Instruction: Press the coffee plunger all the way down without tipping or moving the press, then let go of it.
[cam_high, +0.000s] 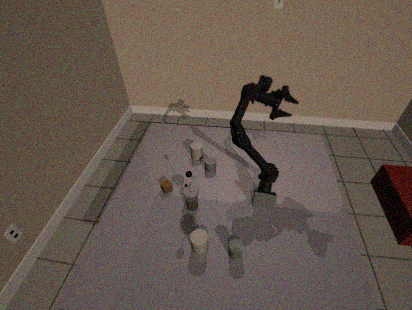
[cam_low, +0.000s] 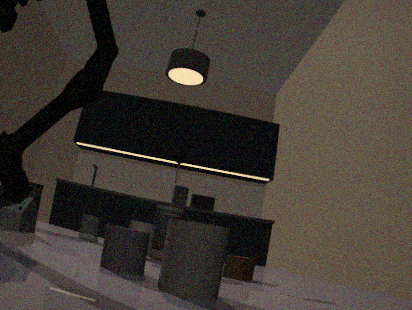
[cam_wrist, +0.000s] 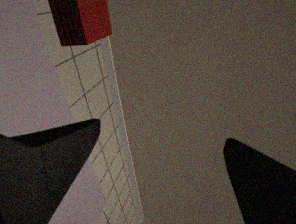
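My gripper tip is now 45 cm short of the coffee press, 38 cm to the right of it and 31 cm above it. The rest, counted from my gripper tip: greenish cup: 16 cm ahead, 59 cm to the left, 40 cm below.
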